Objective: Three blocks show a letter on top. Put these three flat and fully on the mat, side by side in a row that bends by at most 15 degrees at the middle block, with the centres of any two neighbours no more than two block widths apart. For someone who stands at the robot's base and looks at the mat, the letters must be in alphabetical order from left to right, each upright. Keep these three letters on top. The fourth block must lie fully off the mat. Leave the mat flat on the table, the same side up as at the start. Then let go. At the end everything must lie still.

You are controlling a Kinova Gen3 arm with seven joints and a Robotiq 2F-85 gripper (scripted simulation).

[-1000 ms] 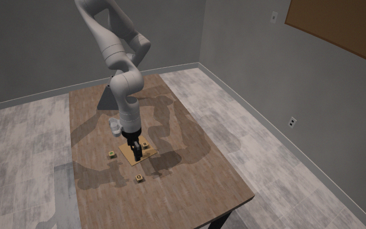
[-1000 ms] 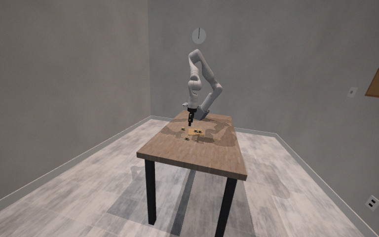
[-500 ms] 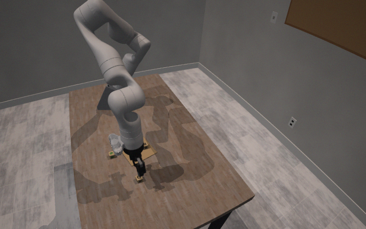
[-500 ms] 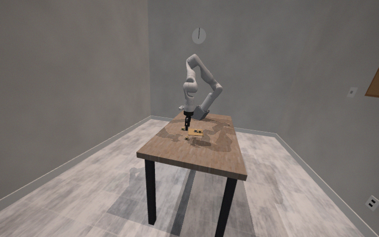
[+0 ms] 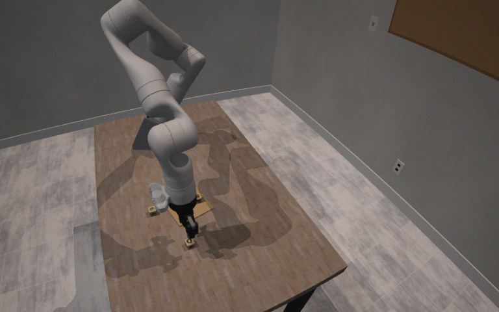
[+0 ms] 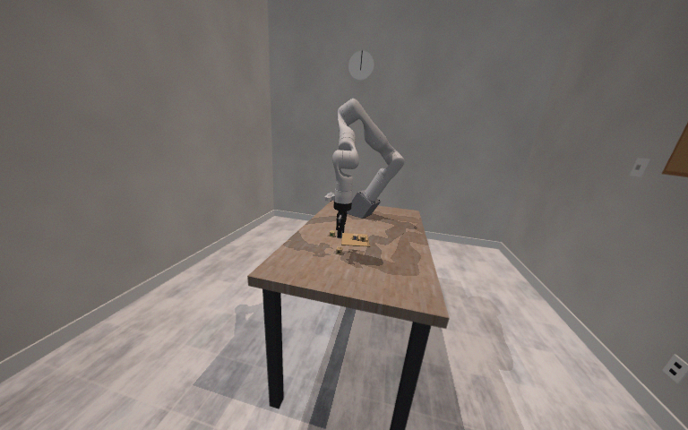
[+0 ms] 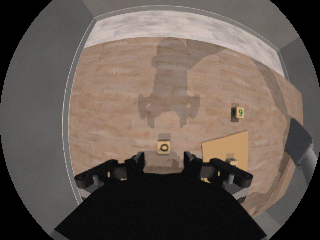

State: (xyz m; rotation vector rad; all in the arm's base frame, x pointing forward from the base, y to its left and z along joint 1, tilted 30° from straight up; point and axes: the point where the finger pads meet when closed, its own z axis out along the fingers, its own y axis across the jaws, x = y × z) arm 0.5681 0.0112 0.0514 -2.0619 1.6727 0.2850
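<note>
Right now my hand is 90 mm above the block. The rest, counted from my hand: tan mat 170 mm behind, 20 mm to the left, 100 mm below.
</note>
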